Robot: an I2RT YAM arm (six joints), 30 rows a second.
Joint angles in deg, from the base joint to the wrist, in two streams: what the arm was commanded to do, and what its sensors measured. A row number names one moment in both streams.
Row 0, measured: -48.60, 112.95, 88.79, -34.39, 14.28, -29.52
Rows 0 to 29, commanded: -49.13, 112.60, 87.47, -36.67, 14.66, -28.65; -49.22, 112.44, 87.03, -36.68, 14.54, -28.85; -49.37, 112.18, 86.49, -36.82, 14.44, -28.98; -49.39, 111.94, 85.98, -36.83, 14.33, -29.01; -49.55, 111.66, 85.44, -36.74, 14.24, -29.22; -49.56, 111.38, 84.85, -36.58, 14.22, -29.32; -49.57, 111.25, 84.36, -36.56, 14.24, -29.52; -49.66, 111.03, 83.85, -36.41, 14.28, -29.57; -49.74, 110.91, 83.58, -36.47, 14.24, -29.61; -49.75, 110.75, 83.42, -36.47, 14.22, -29.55; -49.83, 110.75, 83.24, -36.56, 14.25, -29.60; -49.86, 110.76, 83.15, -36.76, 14.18, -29.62; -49.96, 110.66, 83.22, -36.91, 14.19, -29.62; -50.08, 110.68, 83.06, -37.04, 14.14, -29.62; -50.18, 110.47, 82.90, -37.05, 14.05, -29.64; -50.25, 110.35, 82.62, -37.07, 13.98, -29.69; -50.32, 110.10, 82.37, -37.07, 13.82, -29.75; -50.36, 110.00, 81.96, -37.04, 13.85, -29.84; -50.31, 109.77, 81.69, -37.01, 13.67, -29.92; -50.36, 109.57, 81.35, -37.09, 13.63, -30.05; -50.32, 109.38, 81.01, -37.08, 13.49, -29.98; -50.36, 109.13, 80.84, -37.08, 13.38, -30.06; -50.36, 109.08, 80.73, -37.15, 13.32, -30.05; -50.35, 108.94, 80.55, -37.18, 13.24, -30.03; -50.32, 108.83, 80.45, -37.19, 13.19, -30.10; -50.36, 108.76, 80.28, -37.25, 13.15, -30.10; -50.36, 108.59, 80.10, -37.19, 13.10, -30.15; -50.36, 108.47, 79.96, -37.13, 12.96, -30.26; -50.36, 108.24, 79.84, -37.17, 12.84, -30.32; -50.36, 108.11, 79.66, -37.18, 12.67, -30.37
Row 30, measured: -50.46, 110.17, 80.66, -35.79, 13.15, -29.82
